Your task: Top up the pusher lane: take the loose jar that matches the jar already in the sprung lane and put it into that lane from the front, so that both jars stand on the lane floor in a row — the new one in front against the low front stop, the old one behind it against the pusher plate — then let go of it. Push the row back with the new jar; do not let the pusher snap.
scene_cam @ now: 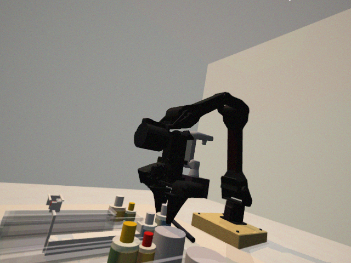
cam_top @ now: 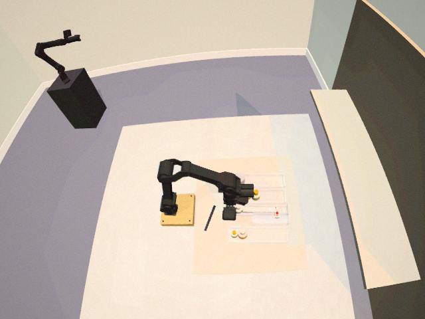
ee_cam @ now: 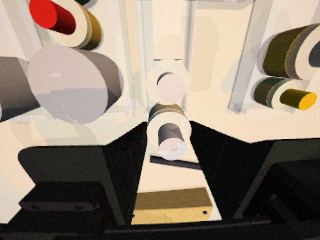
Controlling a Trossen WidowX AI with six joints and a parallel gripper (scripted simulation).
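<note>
Right now the black rod is 10 cm behind my gripper tip, 5 cm to the right of it and 4 cm below it. From my gripper tip the other things lie so: pusher plate: 15 cm ahead, 2 cm to the right; then clear sprung lane: 17 cm ahead, 3 cm below, 2 cm to the right.
</note>
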